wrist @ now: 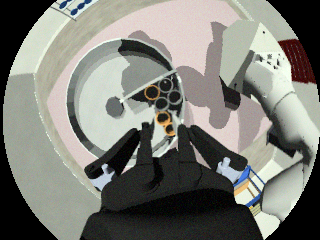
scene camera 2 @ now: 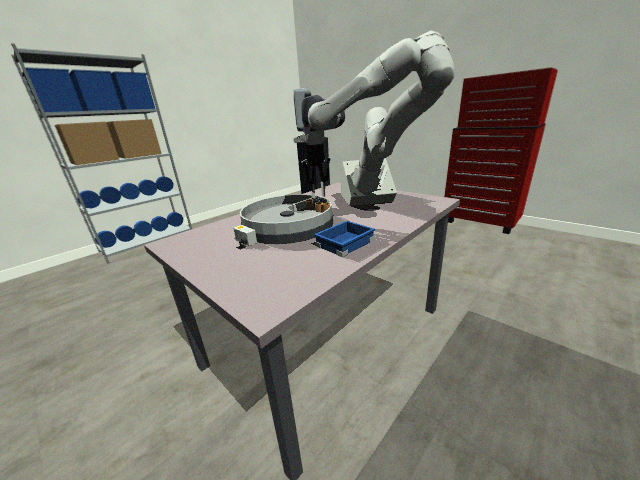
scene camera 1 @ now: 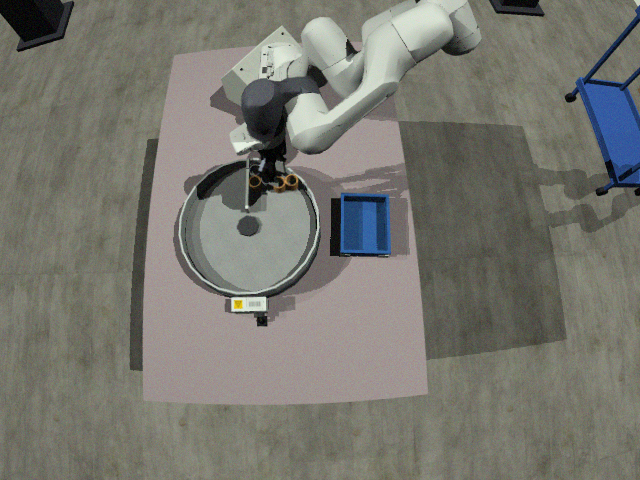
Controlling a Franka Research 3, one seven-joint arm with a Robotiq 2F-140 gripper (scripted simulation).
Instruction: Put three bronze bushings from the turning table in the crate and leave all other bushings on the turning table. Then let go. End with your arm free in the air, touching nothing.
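Note:
There is a blue crate (scene camera 1: 365,218), and scene camera 2 gives me the crate (scene camera 2: 342,239) as well. I can see a turning table (scene camera 1: 243,252), the same turning table (scene camera 2: 282,212) in another view, and in the wrist view, too, the turning table (wrist: 111,75). As for my own gripper (scene camera 1: 277,177), I see it in other views: my gripper (scene camera 2: 318,196), and my gripper (wrist: 163,121).

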